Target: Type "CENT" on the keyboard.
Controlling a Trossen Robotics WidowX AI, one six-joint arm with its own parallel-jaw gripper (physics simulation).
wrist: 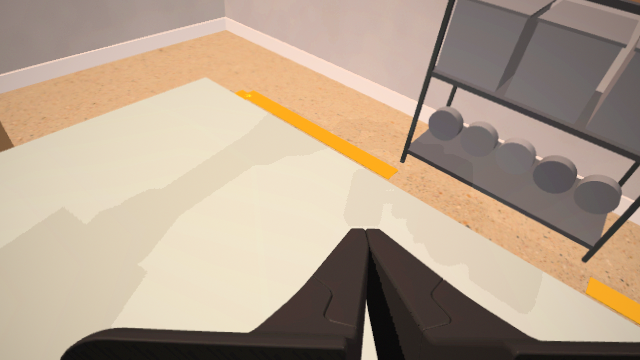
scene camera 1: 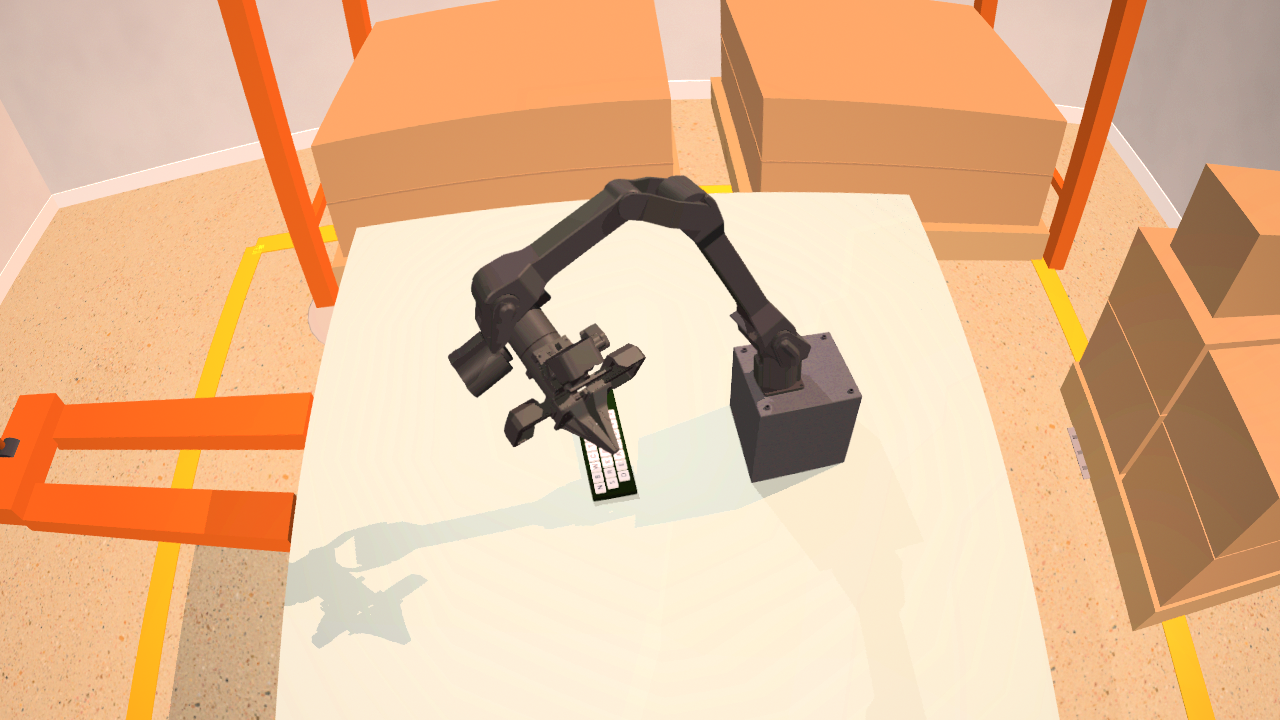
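Where they show: gripper, fingertip midpoint: [wrist: 364,242] [scene camera 1: 616,452]; arm's base at its link origin: [scene camera 1: 778,379].
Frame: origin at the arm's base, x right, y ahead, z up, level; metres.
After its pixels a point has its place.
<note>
A small dark green keyboard [scene camera 1: 629,490] {y 0.244, x -0.042, z -0.157 m} with white keys lies on the pale table [scene camera 1: 760,608] {y 0.093, x -0.302, z -0.168 m} [wrist: 215,280] {y 0.066, x -0.306, z -0.168 m}, left of the arm's base in the scene view. Its near part shows, and its far part is hidden behind the gripper. The key letters are too small to read surely. My gripper [scene camera 1: 614,450] {y 0.272, x -0.193, z 0.179 m} [wrist: 364,242] {y 0.272, x -0.193, z 0.179 m} is shut and empty, its fingertips together. In the scene view the tips overlap the keyboard's middle; whether they touch a key or hover above it, I cannot tell. The keyboard does not show in the wrist view.
The arm's dark base block [scene camera 1: 792,429] {y -0.004, x -0.071, z -0.035 m} stands right of the keyboard. Large boxes [scene camera 1: 501,134] [scene camera 1: 904,134] stand behind the table, and stacked boxes [scene camera 1: 1208,447] stand at the right. Orange forks [scene camera 1: 179,420] reach the table's left edge. A shelf rack [wrist: 422,110] stands beyond the table.
</note>
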